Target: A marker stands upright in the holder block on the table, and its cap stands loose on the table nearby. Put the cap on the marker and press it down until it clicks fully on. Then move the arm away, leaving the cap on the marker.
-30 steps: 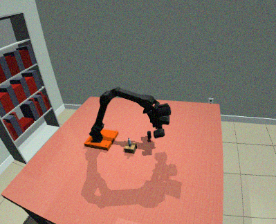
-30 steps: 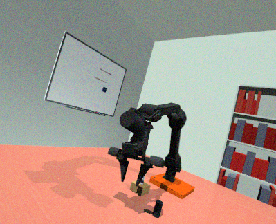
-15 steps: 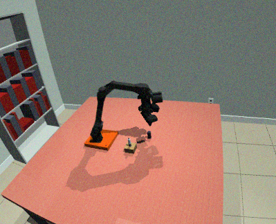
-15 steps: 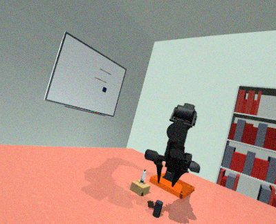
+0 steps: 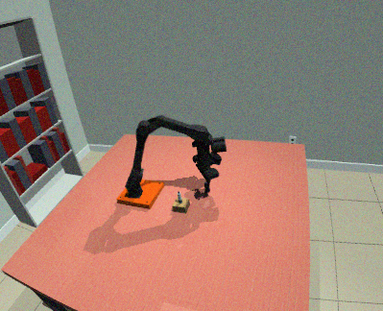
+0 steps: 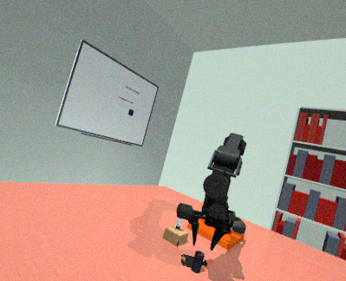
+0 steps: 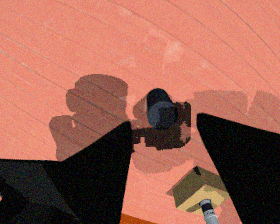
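My gripper tip is 110 mm past the holder block, 130 mm to the left of it and 50 mm above it.
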